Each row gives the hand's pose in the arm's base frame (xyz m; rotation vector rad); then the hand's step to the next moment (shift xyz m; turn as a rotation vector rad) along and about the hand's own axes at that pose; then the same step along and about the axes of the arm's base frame.
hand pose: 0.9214 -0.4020 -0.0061 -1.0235 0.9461 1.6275
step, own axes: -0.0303 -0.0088 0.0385 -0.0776 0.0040 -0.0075
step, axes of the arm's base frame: 0.0070 0.0280 0.0406 0.0123 -0.0322 0.0701
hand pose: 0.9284 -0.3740 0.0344 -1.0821 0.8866 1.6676
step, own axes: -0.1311 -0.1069 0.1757 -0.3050 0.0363 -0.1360
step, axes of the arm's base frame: 0.0789 0.1500 0.1754 0.0567 -0.2285 0.2395
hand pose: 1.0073 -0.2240 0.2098 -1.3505 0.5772 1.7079
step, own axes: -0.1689 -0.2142 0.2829 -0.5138 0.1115 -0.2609
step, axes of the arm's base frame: 0.0339 0.2762 0.2775 0.0706 -0.4362 0.3863
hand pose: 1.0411 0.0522 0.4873 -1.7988 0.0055 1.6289
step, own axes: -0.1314 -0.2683 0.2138 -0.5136 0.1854 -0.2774
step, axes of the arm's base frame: -0.0950 0.2496 0.2522 0.0523 -0.5000 0.3498
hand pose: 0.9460 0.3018 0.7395 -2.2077 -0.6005 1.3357
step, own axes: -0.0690 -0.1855 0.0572 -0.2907 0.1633 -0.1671
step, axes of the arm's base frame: -0.1024 0.1148 0.1370 0.0455 -0.3306 0.1665
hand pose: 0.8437 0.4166 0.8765 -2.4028 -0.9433 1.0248
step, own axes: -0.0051 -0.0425 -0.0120 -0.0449 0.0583 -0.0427
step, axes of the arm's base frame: -0.0123 0.0259 0.0340 0.0340 -0.0757 0.0188
